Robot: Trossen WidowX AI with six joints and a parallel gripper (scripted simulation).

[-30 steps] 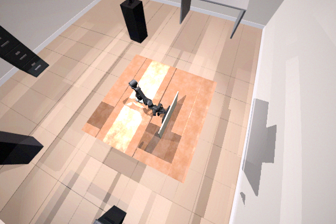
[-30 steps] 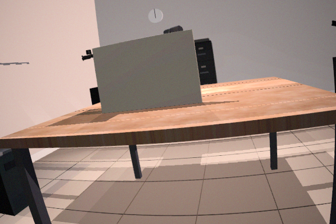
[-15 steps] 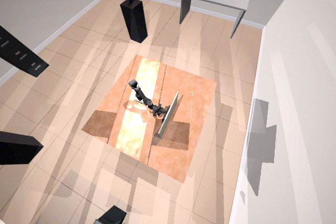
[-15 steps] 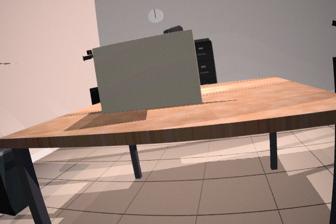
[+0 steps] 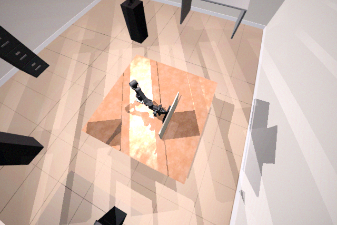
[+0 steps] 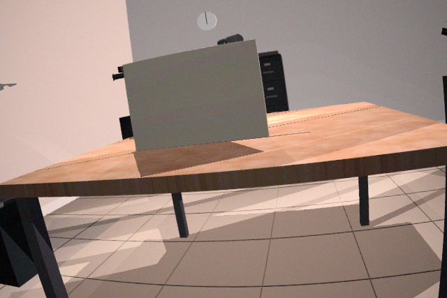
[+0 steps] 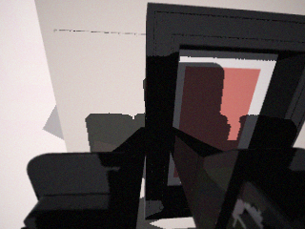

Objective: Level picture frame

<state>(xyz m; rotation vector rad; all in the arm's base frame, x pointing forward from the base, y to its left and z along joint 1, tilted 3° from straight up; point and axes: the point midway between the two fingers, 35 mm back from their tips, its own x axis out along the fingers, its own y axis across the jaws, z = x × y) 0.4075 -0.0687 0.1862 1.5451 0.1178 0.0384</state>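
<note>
My gripper tip is 1 cm short of the picture frame and 5 cm above it. From my gripper tip the other things lie so: wall panel: 2 cm ahead, 1 cm to the left, 7 cm below.
</note>
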